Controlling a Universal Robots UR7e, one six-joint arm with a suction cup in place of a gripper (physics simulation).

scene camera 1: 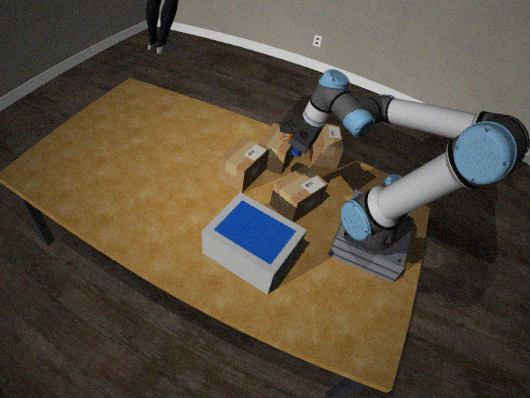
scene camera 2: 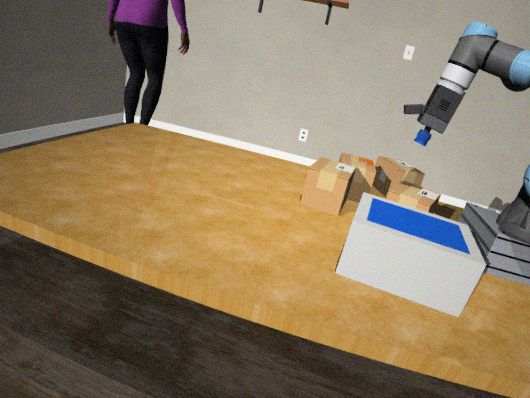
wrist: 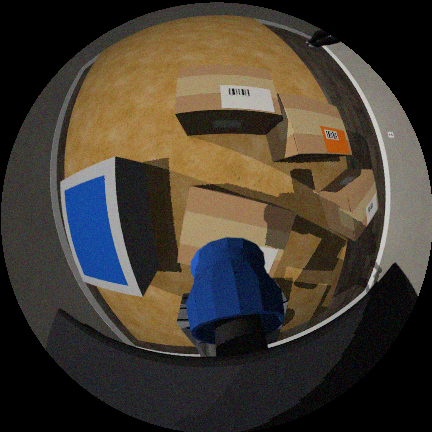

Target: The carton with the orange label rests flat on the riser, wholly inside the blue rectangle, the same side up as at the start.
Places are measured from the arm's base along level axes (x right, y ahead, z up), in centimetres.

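Pixels of known places: end effector, tool point: (scene camera 1: 296, 152) (scene camera 2: 419, 143) (wrist: 228, 269); arm's base, origin of the base link: (scene camera 2: 523, 233).
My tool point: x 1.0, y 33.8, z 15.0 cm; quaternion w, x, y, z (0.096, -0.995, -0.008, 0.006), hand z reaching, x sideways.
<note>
For each thing: its top centre in the pictures, then the offset to it from my tool point.
- carton with the orange label, middle of its top: (wrist: 322, 123) (scene camera 2: 358, 161) (scene camera 1: 279, 137) dx +20.1, dy +14.8, dz -13.5 cm
- white-grey riser, middle of its top: (wrist: 86, 235) (scene camera 2: 416, 223) (scene camera 1: 255, 230) dx -25.2, dy -1.7, dz -13.0 cm
- blue rectangle, middle of its top: (wrist: 86, 235) (scene camera 2: 416, 223) (scene camera 1: 255, 230) dx -25.2, dy -1.7, dz -13.0 cm
- white-labelled carton, middle of its top: (wrist: 227, 82) (scene camera 2: 334, 166) (scene camera 1: 244, 152) dx +3.2, dy +20.5, dz -13.5 cm
The carton with the orange label (scene camera 1: 276, 150) (scene camera 2: 361, 182) (wrist: 312, 120) stands on the table behind the other cartons, its label on the top face. In scene camera 1 the gripper partly covers it. The white-grey riser (scene camera 1: 235, 265) (scene camera 2: 405, 270) (wrist: 114, 215) stands apart from it, and the blue rectangle (scene camera 1: 255, 231) (scene camera 2: 417, 225) (wrist: 95, 230) on its top bears no carton. My gripper (scene camera 1: 296, 152) (scene camera 2: 423, 137) (wrist: 229, 255), a blue suction cup, hangs tilted in the air above the cartons. It is open and holds nothing.
A white-labelled carton (scene camera 1: 245, 162) (scene camera 2: 327, 185) (wrist: 225, 90) stands close beside the orange-labelled one. Another (scene camera 1: 285, 192) (wrist: 215, 220) stands between riser and robot base (scene camera 1: 370, 255). A third (scene camera 1: 327, 150) (scene camera 2: 395, 172) (wrist: 350, 200) is at the table's far side. A person (scene camera 2: 142, 60) stands beyond the table.
</note>
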